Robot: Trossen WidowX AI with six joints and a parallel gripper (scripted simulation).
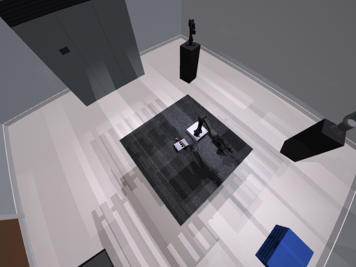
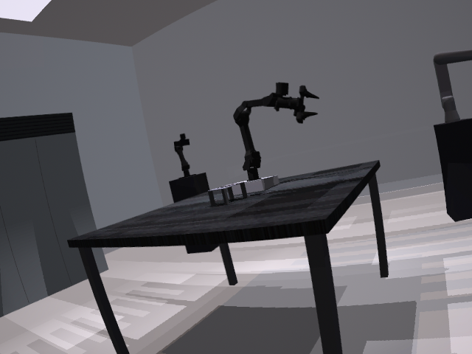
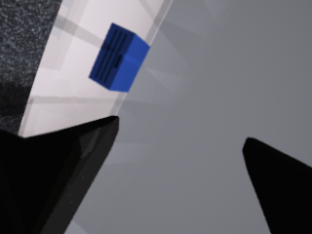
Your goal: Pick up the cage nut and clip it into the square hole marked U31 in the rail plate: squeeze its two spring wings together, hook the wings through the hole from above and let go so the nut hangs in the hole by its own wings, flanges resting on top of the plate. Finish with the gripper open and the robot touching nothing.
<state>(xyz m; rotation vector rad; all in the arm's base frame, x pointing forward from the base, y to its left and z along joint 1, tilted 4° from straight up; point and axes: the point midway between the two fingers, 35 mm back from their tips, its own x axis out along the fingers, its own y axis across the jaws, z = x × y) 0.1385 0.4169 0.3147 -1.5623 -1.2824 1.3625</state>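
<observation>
The yellow cage nut lies 9 cm ahead of my gripper tip, 63 cm to the right of it and 34 cm below it.
</observation>
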